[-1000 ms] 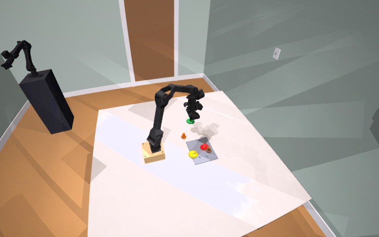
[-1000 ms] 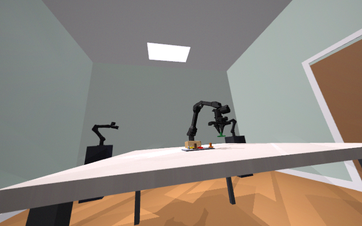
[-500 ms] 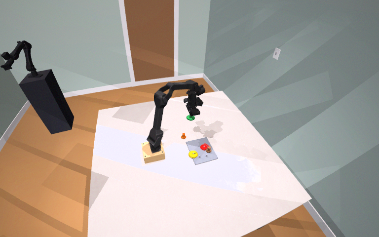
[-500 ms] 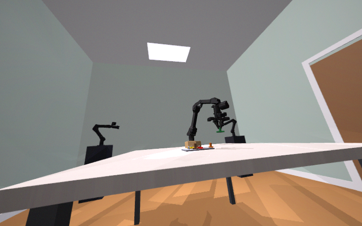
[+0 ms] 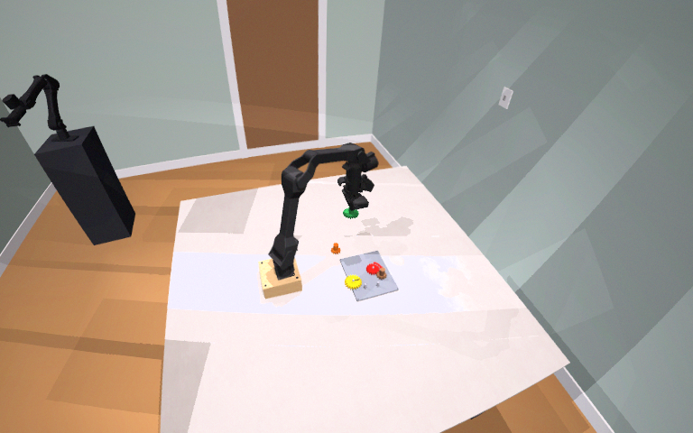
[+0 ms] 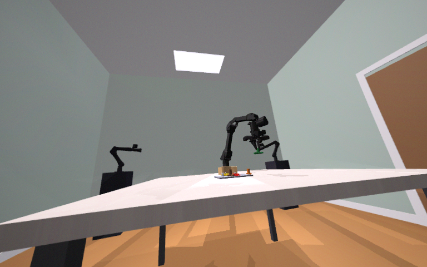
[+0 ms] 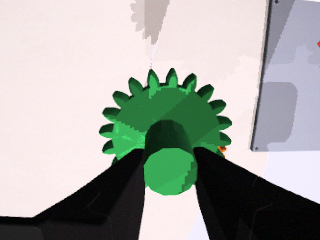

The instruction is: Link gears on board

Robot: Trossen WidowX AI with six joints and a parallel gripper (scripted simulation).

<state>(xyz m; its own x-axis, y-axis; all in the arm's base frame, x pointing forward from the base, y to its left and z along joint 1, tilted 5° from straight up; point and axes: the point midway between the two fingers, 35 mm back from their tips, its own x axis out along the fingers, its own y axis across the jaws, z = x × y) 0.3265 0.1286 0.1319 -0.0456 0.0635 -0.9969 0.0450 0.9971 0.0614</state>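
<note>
The brown gear lies 24 cm to the right of my gripper tip, 14 cm below it and 3 cm ahead of it. Also, from my gripper tip: red gear 20 cm to the right, 15 cm below, 1 cm ahead; then green gear 1 cm below; then small orange gear 15 cm below, 8 cm behind, 5 cm to the right.
</note>
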